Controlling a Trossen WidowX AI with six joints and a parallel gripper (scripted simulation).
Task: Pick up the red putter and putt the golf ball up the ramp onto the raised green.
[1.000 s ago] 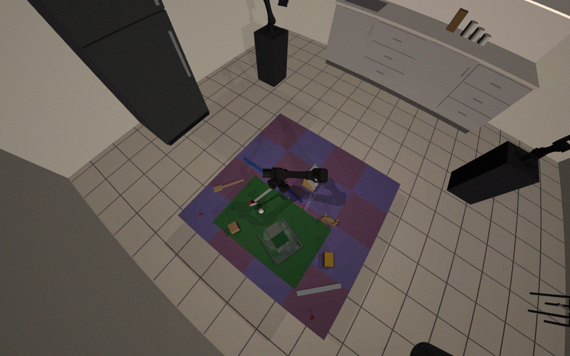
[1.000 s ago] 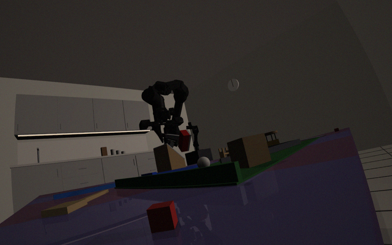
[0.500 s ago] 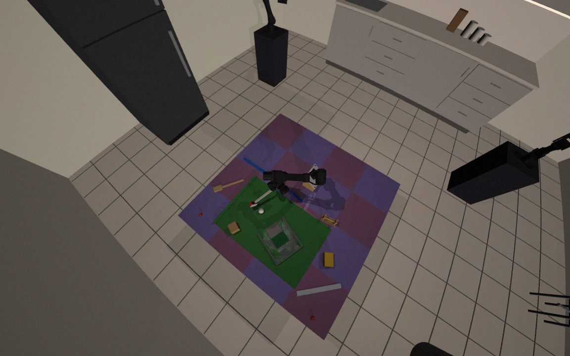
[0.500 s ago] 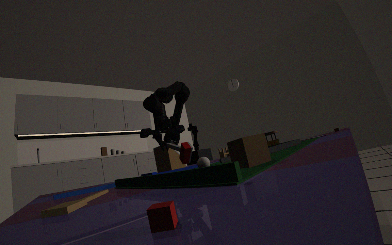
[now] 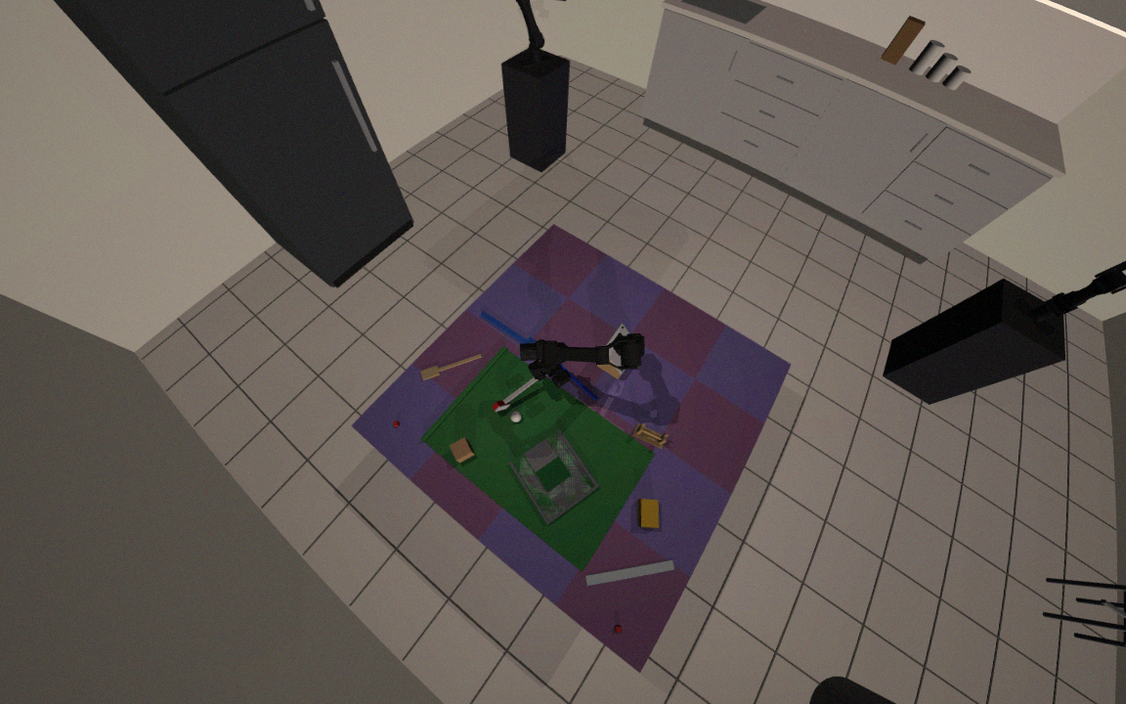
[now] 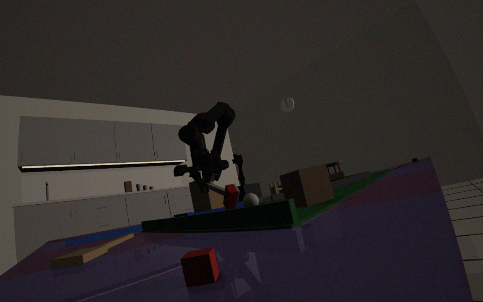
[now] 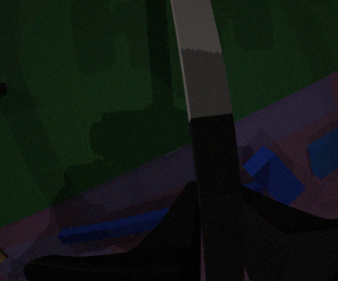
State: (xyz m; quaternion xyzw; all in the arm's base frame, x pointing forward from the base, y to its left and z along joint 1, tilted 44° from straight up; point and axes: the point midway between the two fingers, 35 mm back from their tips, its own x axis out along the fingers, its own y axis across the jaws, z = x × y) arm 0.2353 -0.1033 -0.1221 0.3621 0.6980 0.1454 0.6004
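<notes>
Right now the red putter is 110 mm ahead of my gripper tip and 30 mm to the right of it. Round my gripper tip: white golf ball (210 mm ahead, 60 mm below, 10 mm to the right); then wooden frame (450 mm to the left, 50 mm below, 40 mm behind); then tan block (420 mm ahead, 80 mm to the right, 50 mm below).
</notes>
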